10 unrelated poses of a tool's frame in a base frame.
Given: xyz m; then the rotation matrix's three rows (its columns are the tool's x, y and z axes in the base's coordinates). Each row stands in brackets.
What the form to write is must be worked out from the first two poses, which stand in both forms.
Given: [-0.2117 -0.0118 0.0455], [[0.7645 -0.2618 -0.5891], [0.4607 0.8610 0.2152], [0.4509 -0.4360 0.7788]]
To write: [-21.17 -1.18 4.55], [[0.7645 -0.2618 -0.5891], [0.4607 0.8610 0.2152], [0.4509 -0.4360 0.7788]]
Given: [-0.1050 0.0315 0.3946], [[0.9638 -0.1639 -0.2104], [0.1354 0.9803 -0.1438], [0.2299 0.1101 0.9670]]
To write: [-10.50 3.15 39.46], [[0.9638 -0.1639 -0.2104], [0.1354 0.9803 -0.1438], [0.2299 0.1101 0.9670]]
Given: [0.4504 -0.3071 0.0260], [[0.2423 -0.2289 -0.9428], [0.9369 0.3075 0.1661], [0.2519 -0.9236 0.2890]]
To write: [45.04 -30.71 2.60], [[0.2423 -0.2289 -0.9428], [0.9369 0.3075 0.1661], [0.2519 -0.9236 0.2890]]
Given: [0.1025 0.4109 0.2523], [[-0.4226 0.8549 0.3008], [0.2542 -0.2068 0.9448], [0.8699 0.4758 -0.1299]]
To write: [10.25 41.09 25.23], [[-0.4226 0.8549 0.3008], [0.2542 -0.2068 0.9448], [0.8699 0.4758 -0.1299]]
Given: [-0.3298 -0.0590 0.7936], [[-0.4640 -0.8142 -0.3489], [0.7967 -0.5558 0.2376], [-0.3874 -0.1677 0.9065]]
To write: [-32.98 -5.90 79.36], [[-0.4640 -0.8142 -0.3489], [0.7967 -0.5558 0.2376], [-0.3874 -0.1677 0.9065]]
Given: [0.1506 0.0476 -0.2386], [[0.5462 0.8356 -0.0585], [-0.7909 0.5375 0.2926], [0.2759 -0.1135 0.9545]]
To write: [15.06 4.76 -23.86], [[0.5462 0.8356 -0.0585], [-0.7909 0.5375 0.2926], [0.2759 -0.1135 0.9545]]
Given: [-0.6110 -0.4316 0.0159], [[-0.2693 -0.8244 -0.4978], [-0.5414 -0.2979 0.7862], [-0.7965 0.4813 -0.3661]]
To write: [-61.10 -43.16 1.59], [[-0.2693 -0.8244 -0.4978], [-0.5414 -0.2979 0.7862], [-0.7965 0.4813 -0.3661]]
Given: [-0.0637 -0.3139 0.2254], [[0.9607 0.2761 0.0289], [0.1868 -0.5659 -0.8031], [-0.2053 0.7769 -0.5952]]
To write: [-6.37 -31.39 22.54], [[0.9607 0.2761 0.0289], [0.1868 -0.5659 -0.8031], [-0.2053 0.7769 -0.5952]]
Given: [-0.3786 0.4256 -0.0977], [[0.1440 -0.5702 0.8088], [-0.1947 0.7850 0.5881], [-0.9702 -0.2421 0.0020]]
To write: [-37.86 42.56 -9.77], [[0.1440 -0.5702 0.8088], [-0.1947 0.7850 0.5881], [-0.9702 -0.2421 0.0020]]
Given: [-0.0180 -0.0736 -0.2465], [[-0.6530 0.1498 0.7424], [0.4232 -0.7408 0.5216], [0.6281 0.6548 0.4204]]
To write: [-1.80 -7.36 -24.65], [[-0.6530 0.1498 0.7424], [0.4232 -0.7408 0.5216], [0.6281 0.6548 0.4204]]
